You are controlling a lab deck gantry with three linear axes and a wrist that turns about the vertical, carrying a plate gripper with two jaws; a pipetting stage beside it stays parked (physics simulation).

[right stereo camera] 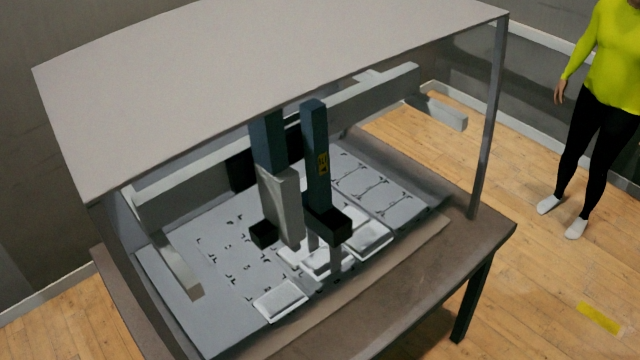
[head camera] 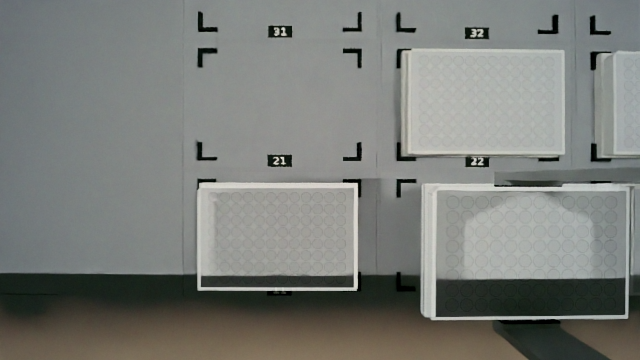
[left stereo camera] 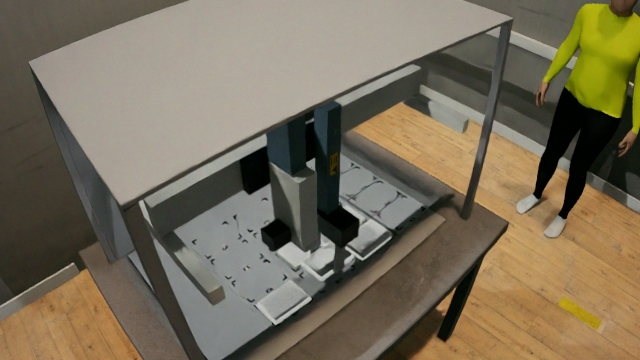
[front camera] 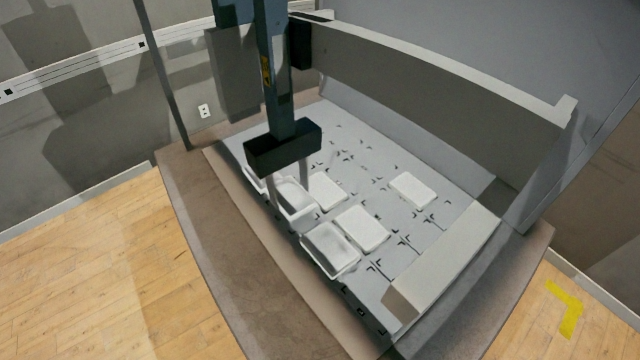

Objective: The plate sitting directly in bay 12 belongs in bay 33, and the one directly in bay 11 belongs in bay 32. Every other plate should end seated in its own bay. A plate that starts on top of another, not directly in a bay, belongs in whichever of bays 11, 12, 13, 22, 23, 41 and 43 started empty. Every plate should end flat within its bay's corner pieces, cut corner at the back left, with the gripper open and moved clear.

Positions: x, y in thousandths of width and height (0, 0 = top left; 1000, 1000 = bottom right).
Scene:
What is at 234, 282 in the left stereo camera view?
A roof.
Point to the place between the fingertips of my gripper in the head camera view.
At 815, 696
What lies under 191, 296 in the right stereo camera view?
A roof.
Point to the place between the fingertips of my gripper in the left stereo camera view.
At 512, 721

